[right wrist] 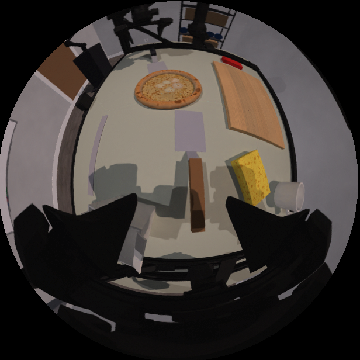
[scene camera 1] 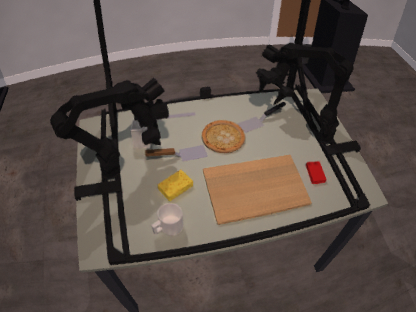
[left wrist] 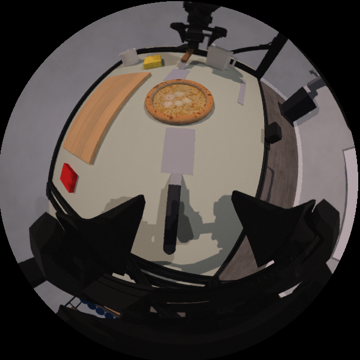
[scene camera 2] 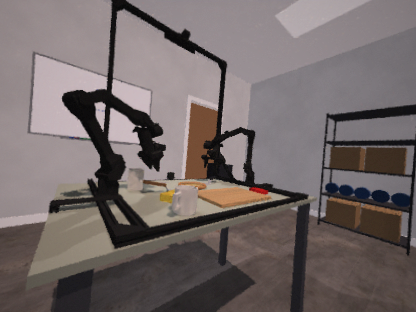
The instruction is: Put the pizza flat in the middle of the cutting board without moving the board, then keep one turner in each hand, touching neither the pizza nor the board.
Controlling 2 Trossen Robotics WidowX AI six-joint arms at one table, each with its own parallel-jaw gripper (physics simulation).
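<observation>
The pizza [scene camera 1: 223, 136] [left wrist: 179, 101] [right wrist: 168, 89] lies flat on the table behind the bare cutting board [scene camera 1: 257, 189] [scene camera 2: 232, 196] [left wrist: 105, 115]. The black-handled turner [scene camera 1: 250, 124] [left wrist: 178, 150] lies right of the pizza in scene camera 1, a small gap between blade and crust. My left gripper [scene camera 1: 272, 92] [left wrist: 189, 197] is open and empty above its handle. The wooden-handled turner [scene camera 1: 193, 153] [right wrist: 196, 190] lies left of the pizza in scene camera 1. My right gripper [scene camera 1: 151, 140] [scene camera 2: 156, 167] [right wrist: 183, 200] is open and empty above its handle.
A yellow sponge [scene camera 1: 175, 185] [right wrist: 251, 177] and a white mug [scene camera 1: 170, 220] stand left of the board in scene camera 1. A red block [scene camera 1: 316, 172] lies at its right. A white container [scene camera 2: 135, 180] stands near the right gripper. A thin flat strip [right wrist: 96, 155] lies near the back edge.
</observation>
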